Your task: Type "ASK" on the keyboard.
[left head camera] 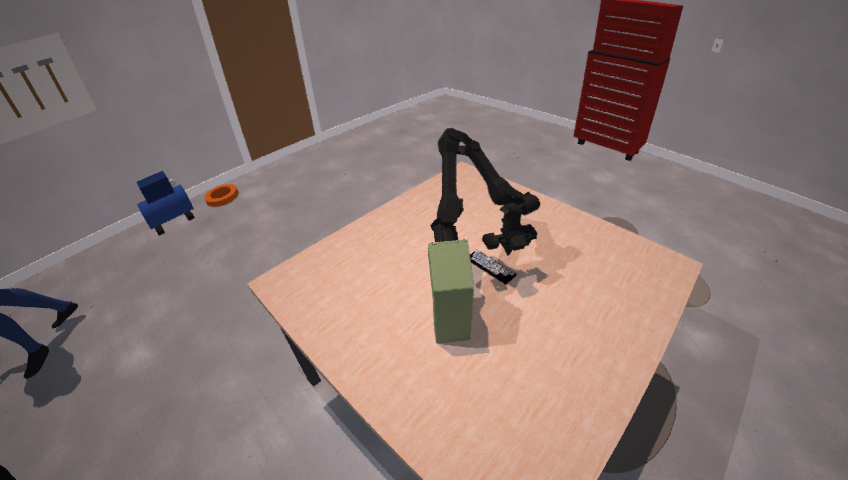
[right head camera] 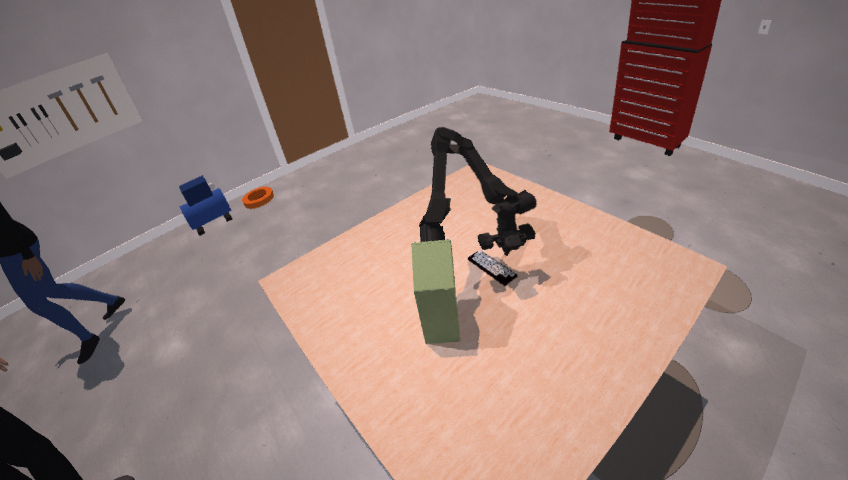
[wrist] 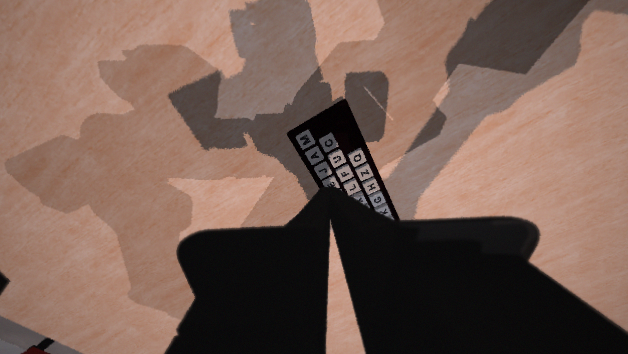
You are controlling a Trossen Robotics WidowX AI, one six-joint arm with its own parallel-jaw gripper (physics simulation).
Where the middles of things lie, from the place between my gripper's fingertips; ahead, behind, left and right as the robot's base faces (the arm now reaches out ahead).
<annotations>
The black keyboard (right head camera: 486, 263) lies 3 cm behind my hand, 5 cm to the left of it and 8 cm below it.
</annotations>
